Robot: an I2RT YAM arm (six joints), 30 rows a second.
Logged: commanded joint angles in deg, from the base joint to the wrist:
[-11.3 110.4 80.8 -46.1 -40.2 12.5]
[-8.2 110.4 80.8 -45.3 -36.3 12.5]
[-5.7 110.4 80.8 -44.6 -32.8 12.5]
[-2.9 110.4 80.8 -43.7 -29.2 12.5]
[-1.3 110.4 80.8 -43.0 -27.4 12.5]
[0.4 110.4 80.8 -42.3 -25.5 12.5]
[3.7 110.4 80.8 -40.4 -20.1 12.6]
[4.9 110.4 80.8 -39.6 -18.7 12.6]
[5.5 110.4 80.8 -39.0 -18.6 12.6]
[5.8 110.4 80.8 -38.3 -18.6 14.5]
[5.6 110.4 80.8 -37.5 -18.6 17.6]
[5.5 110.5 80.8 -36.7 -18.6 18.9]
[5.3 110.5 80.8 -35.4 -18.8 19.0]
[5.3 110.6 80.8 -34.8 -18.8 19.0]
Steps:
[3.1 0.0 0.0 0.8 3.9 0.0]
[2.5 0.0 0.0 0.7 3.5 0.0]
[2.8 0.0 0.0 0.9 3.6 0.0]
[1.6 0.0 0.0 0.7 1.8 0.0]
[1.7 0.0 0.0 0.7 1.9 0.0]
[3.3 0.0 0.0 1.9 5.4 0.1]
[1.2 0.0 0.0 0.8 1.4 0.0]
[0.6 0.0 0.0 0.6 0.1 0.0]
[0.3 0.0 0.0 0.7 0.0 1.9]
[-0.2 0.0 0.0 0.8 0.0 3.1]
[-0.1 0.1 0.0 0.8 0.0 1.3]
[-0.2 0.0 0.0 1.3 -0.2 0.1]
[0.0 0.1 0.0 0.6 0.0 0.0]

